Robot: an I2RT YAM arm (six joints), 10 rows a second.
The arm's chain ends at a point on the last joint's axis. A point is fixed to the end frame.
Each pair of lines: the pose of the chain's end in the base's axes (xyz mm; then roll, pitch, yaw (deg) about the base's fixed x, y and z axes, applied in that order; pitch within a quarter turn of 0, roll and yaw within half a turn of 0), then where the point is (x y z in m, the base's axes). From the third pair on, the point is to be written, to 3 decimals.
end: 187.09 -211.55 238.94 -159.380 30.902 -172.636
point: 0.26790 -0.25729 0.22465
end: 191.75 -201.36 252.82 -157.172 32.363 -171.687
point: 0.27276 -0.24776 0.24228
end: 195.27 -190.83 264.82 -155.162 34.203 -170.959
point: 0.276 -0.238 0.258
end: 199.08 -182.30 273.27 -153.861 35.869 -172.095
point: 0.279 -0.232 0.270
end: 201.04 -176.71 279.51 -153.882 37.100 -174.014
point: 0.279 -0.229 0.278
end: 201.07 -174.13 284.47 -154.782 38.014 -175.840
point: 0.278 -0.228 0.283
